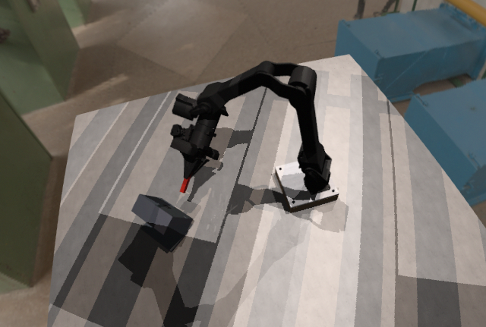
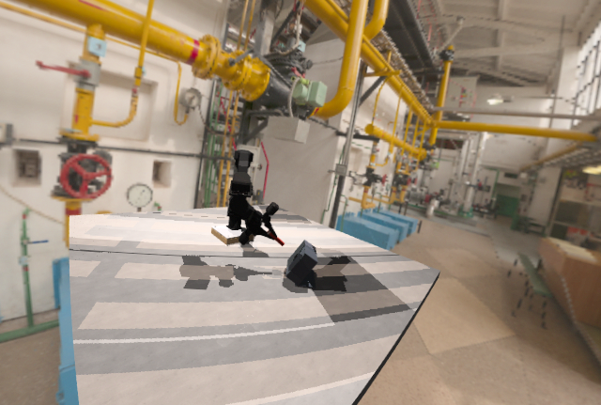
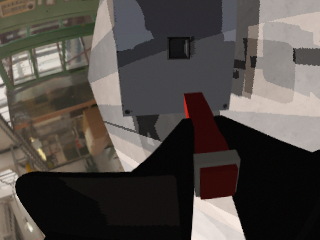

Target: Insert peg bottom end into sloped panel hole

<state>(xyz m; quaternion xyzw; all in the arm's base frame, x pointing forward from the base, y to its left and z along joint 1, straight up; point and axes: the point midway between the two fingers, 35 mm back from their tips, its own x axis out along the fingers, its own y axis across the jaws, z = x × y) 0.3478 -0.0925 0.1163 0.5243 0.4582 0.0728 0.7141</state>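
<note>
The panel lies 100 mm ahead of my gripper tip, 60 mm to the left of it and 60 mm below it. Round my gripper tip: red peg: 10 mm to the right, 10 mm behind, 10 mm above.
</note>
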